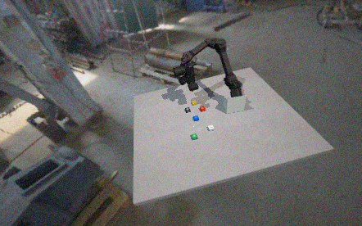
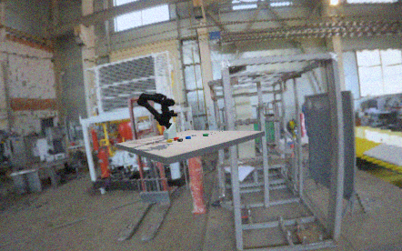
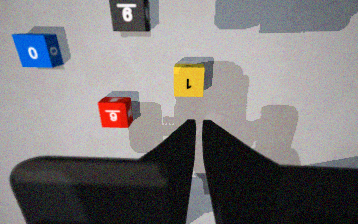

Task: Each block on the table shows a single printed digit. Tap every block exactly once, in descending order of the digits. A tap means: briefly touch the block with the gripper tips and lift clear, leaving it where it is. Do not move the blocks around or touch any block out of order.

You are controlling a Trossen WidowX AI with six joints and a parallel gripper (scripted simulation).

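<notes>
Right now the yellow block is 110 mm below my gripper tip and 10 mm to the left of it. Round my gripper tip: black block (110 mm below, 70 mm to the left, 50 mm ahead); then red block (110 mm below, 90 mm to the left, 60 mm behind); then blue block (170 mm to the left, 110 mm below, 10 mm ahead).
</notes>
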